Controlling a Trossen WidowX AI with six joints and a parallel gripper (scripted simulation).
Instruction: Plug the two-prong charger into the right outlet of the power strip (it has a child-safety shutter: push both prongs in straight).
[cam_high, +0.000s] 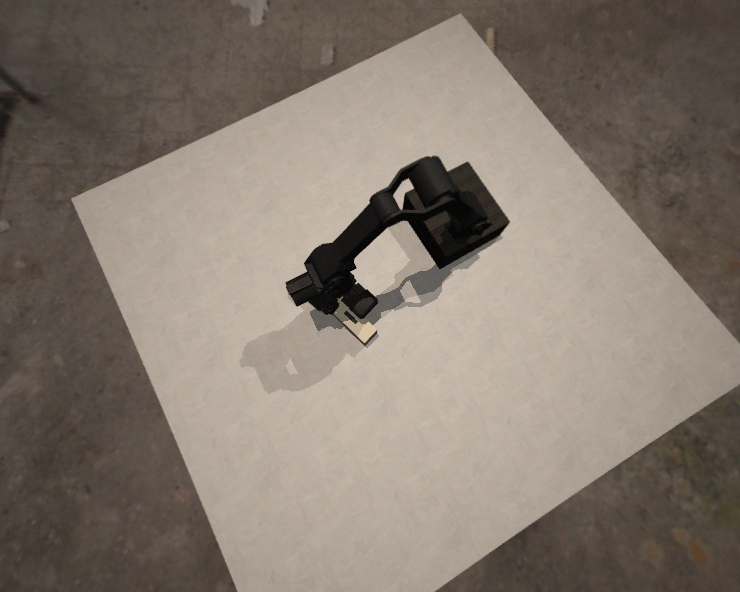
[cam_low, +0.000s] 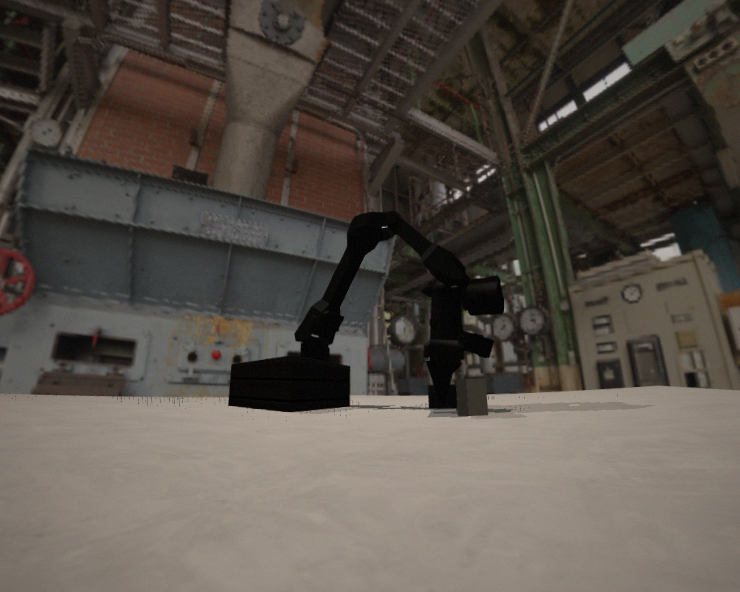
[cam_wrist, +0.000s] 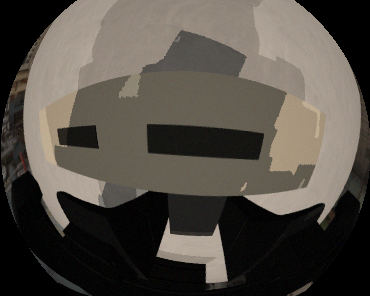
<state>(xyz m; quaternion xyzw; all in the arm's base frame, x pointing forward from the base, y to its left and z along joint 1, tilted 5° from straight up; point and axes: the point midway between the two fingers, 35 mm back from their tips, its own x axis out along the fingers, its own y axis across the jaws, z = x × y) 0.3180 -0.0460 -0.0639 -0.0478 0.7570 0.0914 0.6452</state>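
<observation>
Now: gripper tip 2 cm short of the black two-prong charger and 1 cm below it.
</observation>
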